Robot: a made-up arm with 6 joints.
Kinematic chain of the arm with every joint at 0, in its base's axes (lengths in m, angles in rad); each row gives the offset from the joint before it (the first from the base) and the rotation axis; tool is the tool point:
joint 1: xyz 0 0 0.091 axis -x
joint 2: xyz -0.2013 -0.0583 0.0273 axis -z
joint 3: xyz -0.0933 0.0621 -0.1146 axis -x
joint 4: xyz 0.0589 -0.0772 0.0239 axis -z
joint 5: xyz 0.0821 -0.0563 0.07 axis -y
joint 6: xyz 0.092 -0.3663 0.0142 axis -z
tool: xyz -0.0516 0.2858 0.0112
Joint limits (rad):
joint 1: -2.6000..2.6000
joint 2: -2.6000..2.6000
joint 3: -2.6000..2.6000
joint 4: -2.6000..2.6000
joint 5: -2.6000..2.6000
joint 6: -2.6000..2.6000
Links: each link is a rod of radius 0.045 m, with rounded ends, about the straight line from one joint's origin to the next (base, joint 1, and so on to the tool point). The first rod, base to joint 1, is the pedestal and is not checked.
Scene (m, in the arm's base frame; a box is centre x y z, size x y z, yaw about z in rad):
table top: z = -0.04
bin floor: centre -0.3 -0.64 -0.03 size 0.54 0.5 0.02 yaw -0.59
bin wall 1: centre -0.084 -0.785 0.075 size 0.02 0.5 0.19 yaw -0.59
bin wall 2: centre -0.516 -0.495 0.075 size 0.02 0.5 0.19 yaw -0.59
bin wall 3: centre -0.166 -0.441 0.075 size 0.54 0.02 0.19 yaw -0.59
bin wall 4: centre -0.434 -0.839 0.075 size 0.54 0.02 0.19 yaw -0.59
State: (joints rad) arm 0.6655 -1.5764 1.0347 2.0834 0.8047 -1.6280
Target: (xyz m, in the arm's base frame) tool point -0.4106 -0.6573 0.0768
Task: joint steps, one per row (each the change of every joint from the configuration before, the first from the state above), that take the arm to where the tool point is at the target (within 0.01 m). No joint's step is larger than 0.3 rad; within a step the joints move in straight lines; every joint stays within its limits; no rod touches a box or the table.
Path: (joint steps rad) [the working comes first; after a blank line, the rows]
Joints at the target: 0.5048 -1.5774 1.0580 2.1647 0.7878 -2.0327
Straight joint move there: clear.

1: -0.0804 -0.0005 0.0117 0.0406 -0.0085 -0.2024
2: -0.0803 -0.0005 0.0116 0.0407 -0.0084 -0.2023

